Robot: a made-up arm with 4 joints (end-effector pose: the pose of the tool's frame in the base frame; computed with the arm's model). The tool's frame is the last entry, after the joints.
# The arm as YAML. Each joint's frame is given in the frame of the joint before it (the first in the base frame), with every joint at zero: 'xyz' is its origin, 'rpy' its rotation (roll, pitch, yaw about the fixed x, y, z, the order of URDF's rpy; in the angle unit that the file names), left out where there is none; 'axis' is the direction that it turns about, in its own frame. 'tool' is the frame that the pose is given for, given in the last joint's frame.
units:
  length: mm
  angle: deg
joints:
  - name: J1
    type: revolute
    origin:
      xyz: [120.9, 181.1, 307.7]
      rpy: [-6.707, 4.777, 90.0]
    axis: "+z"
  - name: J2
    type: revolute
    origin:
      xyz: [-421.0, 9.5, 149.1]
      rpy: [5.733, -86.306, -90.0]
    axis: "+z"
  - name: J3
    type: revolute
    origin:
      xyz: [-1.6, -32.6, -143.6]
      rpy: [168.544, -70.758, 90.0]
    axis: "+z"
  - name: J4
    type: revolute
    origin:
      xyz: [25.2, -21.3, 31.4]
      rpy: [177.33, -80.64, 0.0]
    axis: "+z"
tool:
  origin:
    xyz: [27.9, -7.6, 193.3]
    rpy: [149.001, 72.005, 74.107]
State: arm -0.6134 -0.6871 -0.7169 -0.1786
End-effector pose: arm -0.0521 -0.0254 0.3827 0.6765 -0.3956 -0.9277
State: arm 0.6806 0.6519 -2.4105 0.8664
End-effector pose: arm 0.6808 0.0221 0.4627 2.6798 -0.5967 3.1407
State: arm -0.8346 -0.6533 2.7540 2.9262
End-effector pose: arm -0.1102 -0.4130 0.4652 -0.9427 0.3161 1.5925
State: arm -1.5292 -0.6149 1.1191 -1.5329
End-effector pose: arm -0.4641 0.1246 0.5191 2.6900 0.1963 -0.5983
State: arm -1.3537 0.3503 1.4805 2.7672
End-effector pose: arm -0.3082 0.0559 0.6241 -3.1201 1.0494 -1.6933
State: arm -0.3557 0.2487 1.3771 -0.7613
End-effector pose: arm 0.0256 -0.1976 0.6902 1.4538 1.1328 0.4716
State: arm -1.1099 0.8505 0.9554 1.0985
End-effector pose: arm -0.1925 0.0936 0.5189 -2.0730 0.6093 -1.9414
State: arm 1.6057 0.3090 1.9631 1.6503
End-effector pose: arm 0.4831 0.3918 0.7052 1.9571 0.9963 -1.0428
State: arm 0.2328 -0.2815 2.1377 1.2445
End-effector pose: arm 0.4158 -0.2599 0.6966 1.2003 0.8046 2.8755
